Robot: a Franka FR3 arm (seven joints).
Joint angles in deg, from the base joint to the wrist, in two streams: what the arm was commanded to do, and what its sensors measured. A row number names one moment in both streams.
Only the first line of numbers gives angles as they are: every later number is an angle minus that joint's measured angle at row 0.
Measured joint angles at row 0:
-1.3, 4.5, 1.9, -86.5, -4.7, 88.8, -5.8
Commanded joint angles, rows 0 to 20:
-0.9, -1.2, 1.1, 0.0, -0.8, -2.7, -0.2
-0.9, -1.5, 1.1, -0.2, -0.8, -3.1, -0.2
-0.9, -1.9, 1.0, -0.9, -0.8, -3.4, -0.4
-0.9, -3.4, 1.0, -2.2, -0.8, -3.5, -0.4
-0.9, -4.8, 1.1, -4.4, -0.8, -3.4, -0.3
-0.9, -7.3, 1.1, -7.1, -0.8, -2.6, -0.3
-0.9, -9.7, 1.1, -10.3, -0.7, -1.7, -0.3
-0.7, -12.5, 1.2, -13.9, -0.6, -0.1, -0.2
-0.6, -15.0, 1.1, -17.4, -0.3, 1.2, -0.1
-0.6, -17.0, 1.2, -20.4, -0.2, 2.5, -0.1
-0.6, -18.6, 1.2, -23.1, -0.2, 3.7, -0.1
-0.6, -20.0, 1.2, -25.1, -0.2, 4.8, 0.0
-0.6, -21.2, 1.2, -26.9, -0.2, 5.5, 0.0
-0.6, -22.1, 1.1, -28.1, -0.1, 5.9, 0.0
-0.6, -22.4, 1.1, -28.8, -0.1, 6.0, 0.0
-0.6, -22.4, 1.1, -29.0, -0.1, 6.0, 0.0
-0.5, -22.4, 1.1, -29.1, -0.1, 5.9, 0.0
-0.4, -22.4, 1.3, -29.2, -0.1, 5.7, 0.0
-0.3, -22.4, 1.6, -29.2, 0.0, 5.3, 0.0
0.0, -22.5, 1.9, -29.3, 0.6, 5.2, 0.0
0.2, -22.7, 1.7, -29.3, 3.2, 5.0, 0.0
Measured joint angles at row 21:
0.1, -20.9, 1.0, -27.2, 0.1, 4.0, -0.1
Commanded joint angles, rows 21 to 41:
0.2, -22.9, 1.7, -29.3, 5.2, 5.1, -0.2
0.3, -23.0, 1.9, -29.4, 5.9, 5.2, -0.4
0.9, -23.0, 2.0, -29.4, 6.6, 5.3, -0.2
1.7, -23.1, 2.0, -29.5, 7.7, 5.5, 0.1
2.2, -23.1, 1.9, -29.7, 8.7, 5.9, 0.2
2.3, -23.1, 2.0, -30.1, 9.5, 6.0, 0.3
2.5, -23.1, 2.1, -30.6, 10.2, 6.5, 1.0
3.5, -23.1, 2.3, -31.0, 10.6, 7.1, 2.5
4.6, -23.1, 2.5, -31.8, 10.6, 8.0, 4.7
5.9, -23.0, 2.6, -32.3, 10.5, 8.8, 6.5
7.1, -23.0, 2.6, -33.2, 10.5, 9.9, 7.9
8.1, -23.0, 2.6, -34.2, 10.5, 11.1, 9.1
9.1, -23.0, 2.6, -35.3, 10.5, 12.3, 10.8
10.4, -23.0, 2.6, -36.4, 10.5, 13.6, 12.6
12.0, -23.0, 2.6, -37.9, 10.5, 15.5, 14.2
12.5, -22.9, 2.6, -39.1, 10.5, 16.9, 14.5
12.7, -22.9, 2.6, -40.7, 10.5, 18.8, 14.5
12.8, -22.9, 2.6, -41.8, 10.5, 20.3, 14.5
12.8, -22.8, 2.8, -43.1, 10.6, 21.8, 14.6
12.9, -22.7, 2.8, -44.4, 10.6, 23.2, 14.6
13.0, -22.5, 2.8, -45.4, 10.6, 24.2, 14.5
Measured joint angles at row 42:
12.6, -21.2, 2.9, -40.6, 9.8, 19.7, 13.9
